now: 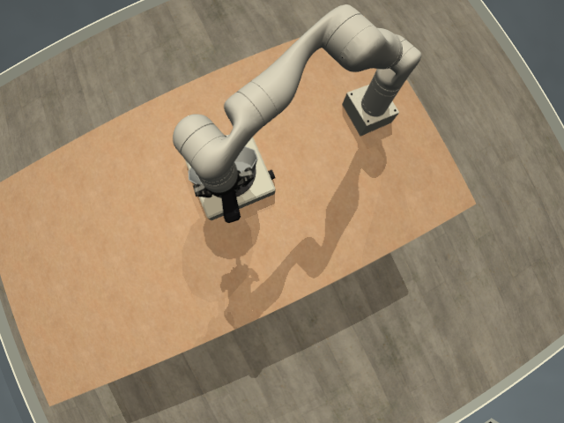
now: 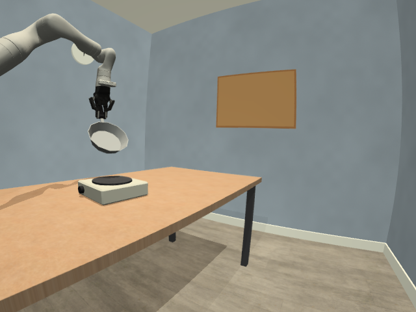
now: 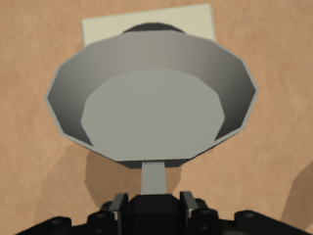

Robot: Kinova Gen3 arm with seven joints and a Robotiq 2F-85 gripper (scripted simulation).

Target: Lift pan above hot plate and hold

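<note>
Now: hand 7 cm above the grey pan, 4 cm to the left of it and 1 cm past it. Round my hand: hot plate 34 cm below, 13 cm to the right, 6 cm behind.
</note>
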